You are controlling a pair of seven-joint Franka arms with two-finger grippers.
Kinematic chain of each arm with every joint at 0, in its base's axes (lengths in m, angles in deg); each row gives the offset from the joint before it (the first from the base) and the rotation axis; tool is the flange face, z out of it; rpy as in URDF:
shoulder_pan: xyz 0 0 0.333 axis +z
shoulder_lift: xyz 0 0 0 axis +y
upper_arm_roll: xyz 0 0 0.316 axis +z
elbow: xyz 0.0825 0 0 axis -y
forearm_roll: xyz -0.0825 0 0.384 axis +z
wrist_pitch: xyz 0 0 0 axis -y
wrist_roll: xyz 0.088 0 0 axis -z
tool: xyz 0 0 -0.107 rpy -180 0 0
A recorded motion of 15 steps. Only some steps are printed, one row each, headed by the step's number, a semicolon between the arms.
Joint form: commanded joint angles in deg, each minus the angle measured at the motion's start. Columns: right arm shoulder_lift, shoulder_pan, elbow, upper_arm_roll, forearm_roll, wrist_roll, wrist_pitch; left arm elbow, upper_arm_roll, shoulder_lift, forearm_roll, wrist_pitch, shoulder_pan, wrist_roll.
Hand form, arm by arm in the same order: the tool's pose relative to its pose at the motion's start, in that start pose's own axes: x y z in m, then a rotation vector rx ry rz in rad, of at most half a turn. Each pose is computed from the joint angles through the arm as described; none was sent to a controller.
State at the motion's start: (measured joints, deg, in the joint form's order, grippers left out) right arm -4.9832 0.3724 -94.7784 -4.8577 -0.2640 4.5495 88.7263; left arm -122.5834 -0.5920 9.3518 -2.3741 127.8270 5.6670 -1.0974
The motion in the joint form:
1: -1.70 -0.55 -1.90 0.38 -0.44 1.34 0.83; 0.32 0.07 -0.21 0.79 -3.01 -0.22 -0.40
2: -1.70 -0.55 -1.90 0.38 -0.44 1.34 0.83; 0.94 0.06 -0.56 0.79 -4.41 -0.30 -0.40
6: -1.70 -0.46 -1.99 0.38 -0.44 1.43 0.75; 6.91 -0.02 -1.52 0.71 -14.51 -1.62 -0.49
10: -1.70 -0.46 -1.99 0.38 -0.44 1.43 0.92; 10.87 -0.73 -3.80 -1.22 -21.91 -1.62 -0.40
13: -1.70 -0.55 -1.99 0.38 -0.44 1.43 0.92; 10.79 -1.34 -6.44 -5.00 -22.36 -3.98 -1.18
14: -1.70 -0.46 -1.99 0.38 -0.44 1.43 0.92; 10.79 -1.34 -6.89 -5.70 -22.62 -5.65 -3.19
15: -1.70 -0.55 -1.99 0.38 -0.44 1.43 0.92; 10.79 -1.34 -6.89 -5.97 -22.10 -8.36 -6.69
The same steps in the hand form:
1: -0.0079 0.0034 -0.0009 -0.0049 0.0114 0.0262; -0.0043 0.0010 0.0001 0.0124 -0.0431 0.0041
2: -0.0079 0.0034 -0.0009 -0.0049 0.0114 0.0262; -0.0043 0.0022 -0.0060 0.0125 -0.0506 0.0060
6: -0.0081 0.0026 -0.0001 -0.0052 0.0085 0.0262; 0.0001 0.0182 -0.0472 0.0143 -0.1067 0.0306
10: -0.0078 0.0026 -0.0003 -0.0049 0.0115 0.0262; -0.0051 0.0293 -0.0908 -0.0169 -0.1289 0.0361
13: -0.0077 0.0034 -0.0003 -0.0049 0.0114 0.0278; -0.0164 0.0632 -0.1138 -0.0747 -0.0995 0.0556
14: -0.0078 0.0026 -0.0003 -0.0049 0.0115 0.0262; -0.0209 0.0800 -0.1171 -0.0813 -0.1008 0.0465
15: -0.0077 0.0034 -0.0003 -0.0049 0.0114 0.0278; -0.0253 0.1059 -0.1167 -0.0781 -0.0982 0.0305

